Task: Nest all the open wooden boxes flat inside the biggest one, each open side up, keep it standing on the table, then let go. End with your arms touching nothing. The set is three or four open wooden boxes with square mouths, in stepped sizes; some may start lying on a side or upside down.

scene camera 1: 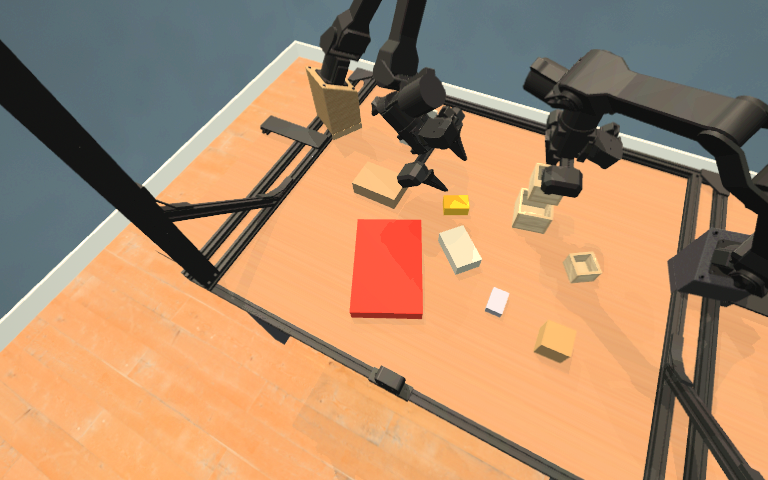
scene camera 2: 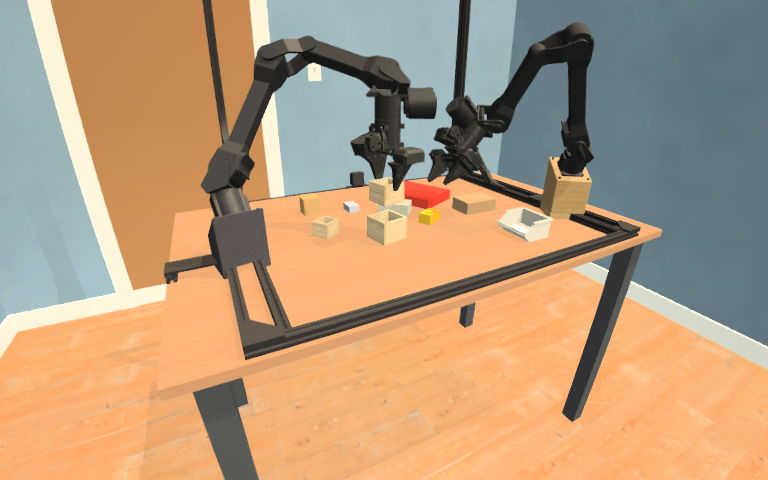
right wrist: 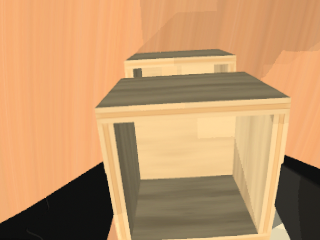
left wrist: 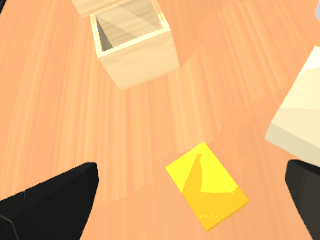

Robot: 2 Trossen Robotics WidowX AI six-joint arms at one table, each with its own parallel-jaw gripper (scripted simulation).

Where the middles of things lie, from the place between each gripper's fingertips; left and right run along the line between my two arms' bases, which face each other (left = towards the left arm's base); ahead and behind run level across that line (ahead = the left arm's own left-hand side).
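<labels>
My right hand [scene camera 1: 547, 181] is 50 mm above the middle-sized wooden box [scene camera 2: 384, 195]. Distances from my right hand to the others: biggest wooden box [scene camera 1: 525, 221], 150 mm below; smallest wooden box [scene camera 1: 580, 267], 140 mm to the right, 70 mm behind, 150 mm below; yellow block [left wrist: 210, 191], 150 mm to the left, 60 mm behind, 150 mm below. Distances from my left hand [scene camera 1: 456, 175]: yellow block, 40 mm to the right, 120 mm below; cream block [scene camera 1: 462, 255], 100 mm to the right, 100 mm behind, 120 mm below; middle-sized wooden box, 190 mm to the right, 70 mm ahead, 20 mm below; biggest wooden box, 190 mm to the right, 70 mm ahead, 120 mm below.
</labels>
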